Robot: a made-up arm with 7 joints. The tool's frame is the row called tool.
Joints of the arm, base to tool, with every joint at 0 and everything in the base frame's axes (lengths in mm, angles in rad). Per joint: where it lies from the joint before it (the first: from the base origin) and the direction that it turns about. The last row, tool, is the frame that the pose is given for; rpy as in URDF.
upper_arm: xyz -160 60 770 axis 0.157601 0.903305 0.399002
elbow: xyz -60 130 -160 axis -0.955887 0.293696 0.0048
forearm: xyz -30 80 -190 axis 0 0 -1
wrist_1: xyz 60 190 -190 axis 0.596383 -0.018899 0.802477
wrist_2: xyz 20 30 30 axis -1 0 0
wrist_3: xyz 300 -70 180 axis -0.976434 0.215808 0.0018
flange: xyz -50 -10 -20 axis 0 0 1
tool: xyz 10 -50 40 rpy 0.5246 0.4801 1.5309
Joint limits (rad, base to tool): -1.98..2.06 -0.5..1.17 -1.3..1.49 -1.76..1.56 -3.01..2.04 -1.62..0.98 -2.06..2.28
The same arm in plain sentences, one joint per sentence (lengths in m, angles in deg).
The arm has seven revolute joints in a row. What follows holds with every joint at zero, and every direction is one of the base frame's. Joint 1 sits 0.16 m along -x and 0.06 m along +y and 0.77 m along +z from the base frame's origin and turns about the direction (0.157601, 0.903305, 0.399002), from -113.45 to 118.03 deg. Joint 2 sits 0.06 m along -x and 0.13 m along +y and 0.16 m along -z from joint 1 and turns about the direction (-0.955887, 0.293696, 0.0048), from -28.65 to 67.04 deg. Joint 3 sits 0.03 m along -x and 0.08 m along +y and 0.19 m along -z from joint 2 and turns about -z, from -74.48 to 85.37 deg. Joint 4 sits 0.06 m along +x and 0.19 m along +y and 0.19 m along -z from joint 3 and turns about the direction (0.596383, -0.018899, 0.802477), from -100.84 to 89.38 deg. Joint 5 sits 0.02 m along +x and 0.03 m along +y and 0.03 m along +z from joint 4 and turns about -x, from -172.46 to 116.88 deg. Joint 6 sits 0.3 m along +x and 0.07 m along -y and 0.18 m along +z from joint 5 and turns about the direction (-0.976434, 0.215808, 0.0018), from -92.82 to 56.15 deg. Joint 7 sits 0.05 m along -x and 0.01 m along -y and 0.02 m along -z from joint 6 and turns about +z, from -118.03 to 130.63 deg. The tool frame, which is the frame that the pose is given for, sits 0.01 m along +x and 0.05 m along -y and 0.04 m along +z from joint 7; its axes are the base frame's turned by roll 30.06, pitch 27.51 and yaw 87.71 deg (as in URDF: about the fixed x, then y, then z).
